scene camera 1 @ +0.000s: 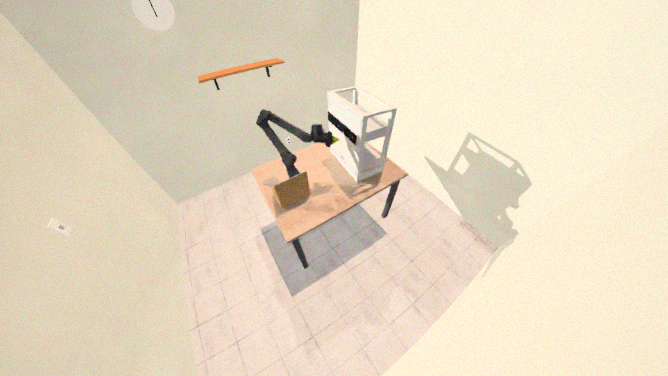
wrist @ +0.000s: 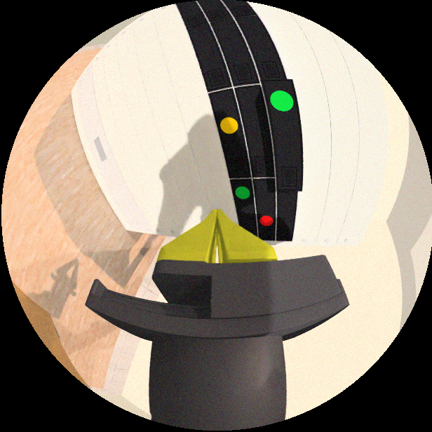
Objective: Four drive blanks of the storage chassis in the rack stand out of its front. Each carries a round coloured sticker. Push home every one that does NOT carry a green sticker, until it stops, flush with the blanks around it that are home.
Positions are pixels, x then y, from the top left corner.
Labels:
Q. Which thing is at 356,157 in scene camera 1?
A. A white rack.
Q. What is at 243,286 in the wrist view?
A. My gripper.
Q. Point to a white rack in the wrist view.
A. At 141,106

